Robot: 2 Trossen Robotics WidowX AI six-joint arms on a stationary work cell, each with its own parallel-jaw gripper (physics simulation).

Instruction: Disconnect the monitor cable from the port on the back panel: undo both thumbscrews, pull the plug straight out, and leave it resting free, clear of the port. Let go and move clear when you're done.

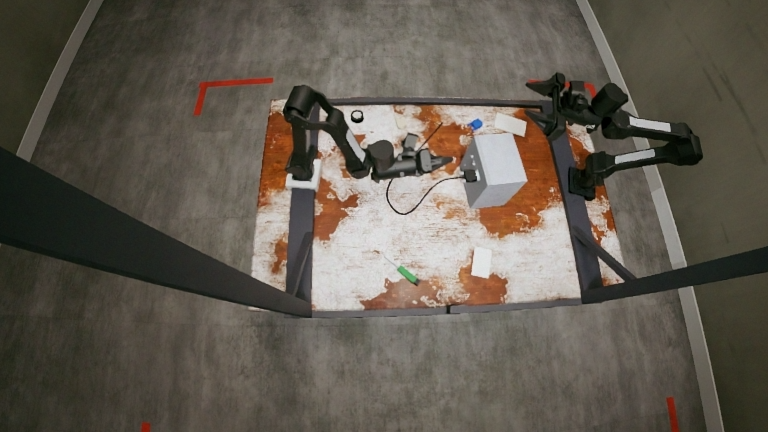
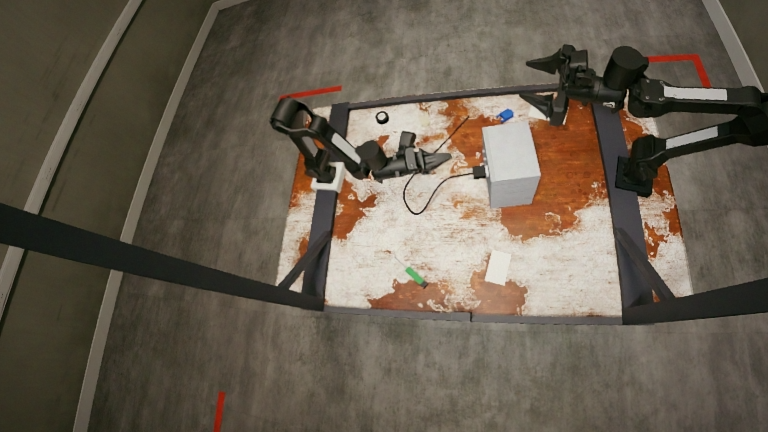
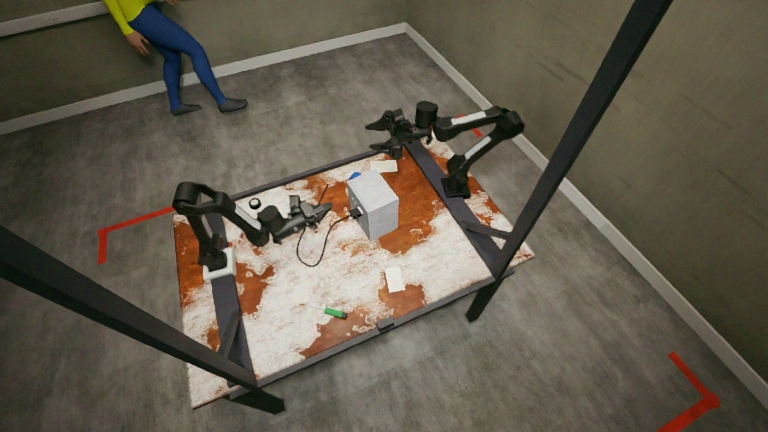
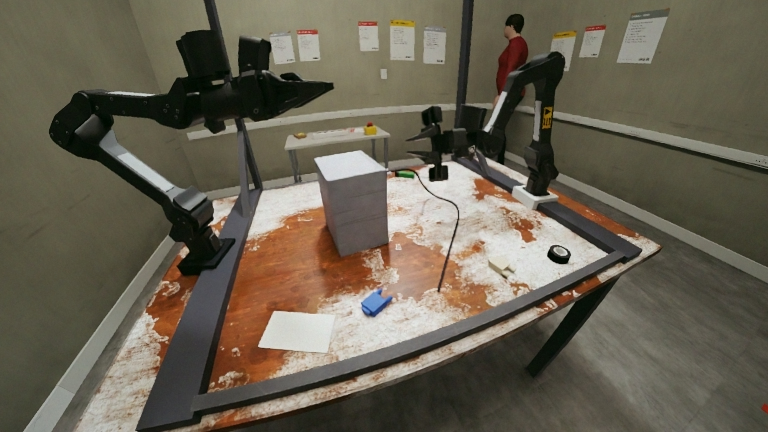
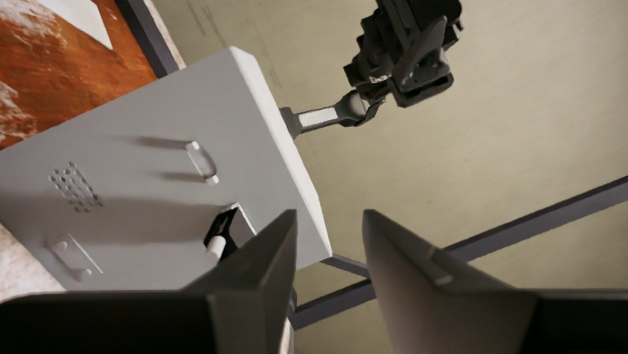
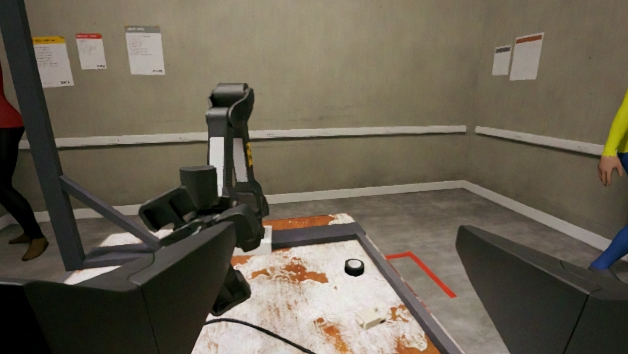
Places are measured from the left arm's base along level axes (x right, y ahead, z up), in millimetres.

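Pixels of known places: left gripper, fingertip midpoint: point(image 1: 451, 159) point(image 2: 451, 155) point(image 3: 332, 204) point(image 4: 406, 146) point(image 5: 329, 220); right gripper, fingertip midpoint: point(image 1: 525, 97) point(image 2: 522, 78) point(image 3: 366, 136) point(image 4: 329, 86) point(image 6: 345, 234); left arm's base at its link origin: point(image 1: 303, 172) point(image 2: 326, 174) point(image 3: 217, 262) point(image 4: 535, 191); right arm's base at its link origin: point(image 1: 582, 182) point(image 2: 635, 174) point(image 3: 455, 186) point(image 4: 206, 251).
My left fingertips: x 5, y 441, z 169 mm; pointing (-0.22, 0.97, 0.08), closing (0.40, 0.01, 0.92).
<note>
For each thing: its top centre in the pictures, then the offset to it from my left fingertips.
- grey box at its top centre: point(image 5: 288, 145) point(image 4: 347, 162) point(image 2: 509, 150) point(image 1: 499, 157) point(image 3: 371, 190) dy +143, dx -32, dz -16 mm
- black cable plug at its top centre: point(image 5: 242, 252) point(image 2: 472, 172) point(image 1: 465, 175) point(image 3: 350, 213) dy +54, dx +14, dz -58 mm
- pale thumbscrew at its top centre: point(image 5: 227, 229) dy +61, dx -1, dz -63 mm
- green screwdriver at its top centre: point(image 2: 409, 270) point(image 1: 401, 269) point(image 3: 327, 310) point(image 4: 411, 173) dy -104, dx +276, dz -184 mm
- white card at its top centre: point(image 2: 498, 267) point(image 1: 481, 262) point(image 3: 394, 278) dy +144, dx +230, dz -201 mm
- blue part at its top centre: point(image 4: 375, 299) point(image 2: 505, 114) point(image 1: 476, 123) dy +131, dx -270, dz -186 mm
- cream part at its top centre: point(image 6: 370, 313) point(image 4: 501, 263) point(image 2: 423, 118) point(image 1: 400, 121) dy -140, dx -246, dz -186 mm
- tape roll at its top centre: point(image 6: 354, 263) point(image 4: 560, 251) point(image 1: 357, 115) point(image 2: 381, 116) point(image 3: 254, 202) dy -296, dx -255, dz -184 mm
The grey box point(image 1: 502, 161) point(image 2: 512, 155) point(image 3: 378, 212) point(image 4: 355, 206) point(image 5: 125, 125) stands on the table. The black cable plug point(image 1: 470, 175) point(image 2: 479, 171) point(image 3: 355, 212) point(image 5: 223, 226) sits against its port panel. One pale thumbscrew point(image 5: 216, 246) shows on the plug; the other cannot be made out. The black cable point(image 1: 403, 213) point(image 2: 416, 213) point(image 3: 310, 265) point(image 4: 457, 214) loops from the plug. My left gripper point(image 1: 451, 160) point(image 2: 450, 155) point(image 3: 330, 206) point(image 4: 409, 146) point(image 5: 329, 220) is partly open, empty and a little off the plug. My right gripper point(image 1: 527, 98) point(image 2: 524, 80) point(image 3: 368, 137) point(image 4: 332, 85) point(image 6: 345, 234) is wide open and empty, high up, away from the plug.
A green screwdriver point(image 1: 407, 275) point(image 2: 415, 275) point(image 3: 335, 312) and a white card point(image 1: 481, 262) lie at the near side. A blue part point(image 1: 475, 124) point(image 4: 375, 303), another card point(image 4: 296, 331), a cream part point(image 4: 501, 265) and a tape roll point(image 1: 357, 116) point(image 4: 559, 254) lie by the far rail.
</note>
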